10 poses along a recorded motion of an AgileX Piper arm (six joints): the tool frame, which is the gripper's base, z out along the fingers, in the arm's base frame.
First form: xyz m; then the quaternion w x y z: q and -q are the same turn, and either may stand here.
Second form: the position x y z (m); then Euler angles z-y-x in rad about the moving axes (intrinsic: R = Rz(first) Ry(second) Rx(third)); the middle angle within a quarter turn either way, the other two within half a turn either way. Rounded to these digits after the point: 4 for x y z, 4 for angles.
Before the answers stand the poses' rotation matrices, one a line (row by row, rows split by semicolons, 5 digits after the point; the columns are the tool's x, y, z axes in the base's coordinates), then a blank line. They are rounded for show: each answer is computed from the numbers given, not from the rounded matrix.
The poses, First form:
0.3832, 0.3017, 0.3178, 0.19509, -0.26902, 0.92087, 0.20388
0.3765, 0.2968, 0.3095, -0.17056, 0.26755, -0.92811, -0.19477
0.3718, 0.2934, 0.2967, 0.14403, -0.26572, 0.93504, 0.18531
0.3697, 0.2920, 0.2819, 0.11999, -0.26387, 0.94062, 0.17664
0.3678, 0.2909, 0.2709, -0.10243, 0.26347, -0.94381, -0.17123
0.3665, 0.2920, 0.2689, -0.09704, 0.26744, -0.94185, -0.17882
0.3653, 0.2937, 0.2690, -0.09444, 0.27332, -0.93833, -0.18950
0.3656, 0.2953, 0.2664, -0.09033, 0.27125, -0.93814, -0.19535
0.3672, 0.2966, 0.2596, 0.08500, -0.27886, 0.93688, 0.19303
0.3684, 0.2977, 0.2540, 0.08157, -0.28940, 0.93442, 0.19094
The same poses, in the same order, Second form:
-0.77914 -0.57501 0.24961; -0.41591 0.77212 0.48046; -0.46900 0.27053 -0.84075
-0.79865 -0.56307 0.21238; -0.43019 0.78096 0.45280; -0.42082 0.27027 -0.86595
-0.81729 -0.55030 0.17087; -0.44354 0.79010 0.42309; -0.36783 0.27000 -0.88983
-0.83195 -0.53880 0.13251; -0.45402 0.79834 0.39563; -0.31895 0.26898 -0.90880
-0.84018 -0.53241 0.10312; -0.46225 0.80253 0.37719; -0.28358 0.26924 -0.92038
-0.83812 -0.53848 0.08715; -0.46907 0.79300 0.38875; -0.27844 0.28494 -0.91721
-0.83275 -0.54872 0.07364; -0.47714 0.77877 0.40725; -0.28082 0.30400 -0.91034
-0.83653 -0.54423 0.06351; -0.47365 0.77652 0.41553; -0.27546 0.31753 -0.90736
-0.83002 -0.55534 0.05161; -0.48971 0.76995 0.40910; -0.26693 0.31429 -0.91103
-0.81919 -0.57199 0.04193; -0.50969 0.75958 0.40405; -0.26296 0.30962 -0.91378

0.3832, 0.3017, 0.3178, -2.6513, 0.4882, 2.8303
0.3765, 0.2968, 0.3095, -2.6475, 0.4343, 2.8391
0.3718, 0.2934, 0.2967, -2.6444, 0.3767, 2.8470
0.3697, 0.2920, 0.2819, -2.6420, 0.3246, 2.8538
0.3678, 0.2909, 0.2709, -2.6386, 0.2875, 2.8570
0.3665, 0.2920, 0.2689, -2.6314, 0.2822, 2.8404
0.3653, 0.2937, 0.2690, -2.6213, 0.2846, 2.8193
0.3656, 0.2953, 0.2664, -2.6264, 0.2791, 2.8050
0.3672, 0.2966, 0.2596, -2.6086, 0.2702, 2.8094
0.3684, 0.2977, 0.2540, -2.5850, 0.2661, 2.8149

